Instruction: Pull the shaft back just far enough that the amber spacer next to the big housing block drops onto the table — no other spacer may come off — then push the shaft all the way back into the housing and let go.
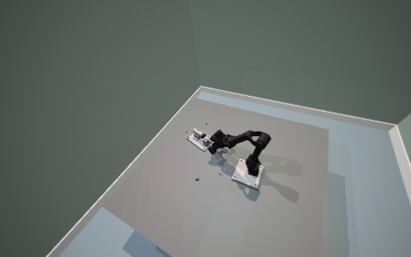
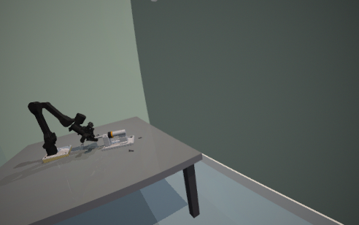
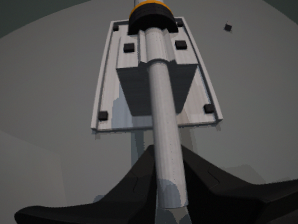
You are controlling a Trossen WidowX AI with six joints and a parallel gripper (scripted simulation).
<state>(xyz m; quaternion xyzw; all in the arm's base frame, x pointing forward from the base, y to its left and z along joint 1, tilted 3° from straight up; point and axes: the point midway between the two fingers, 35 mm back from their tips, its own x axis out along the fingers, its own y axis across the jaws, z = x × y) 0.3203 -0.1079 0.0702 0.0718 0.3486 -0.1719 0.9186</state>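
Now: gripper tip 50 mm short of the grey steel shaft, 20 mm to the left of it and 20 mm below it. The rest, counted from my gripper tip: grey support block: 150 mm ahead, 60 mm to the right, 10 mm below; then amber spacer: 110 mm ahead, 40 mm to the right, 20 mm above; then black spacer: 90 mm ahead, 30 mm to the right, 20 mm above.
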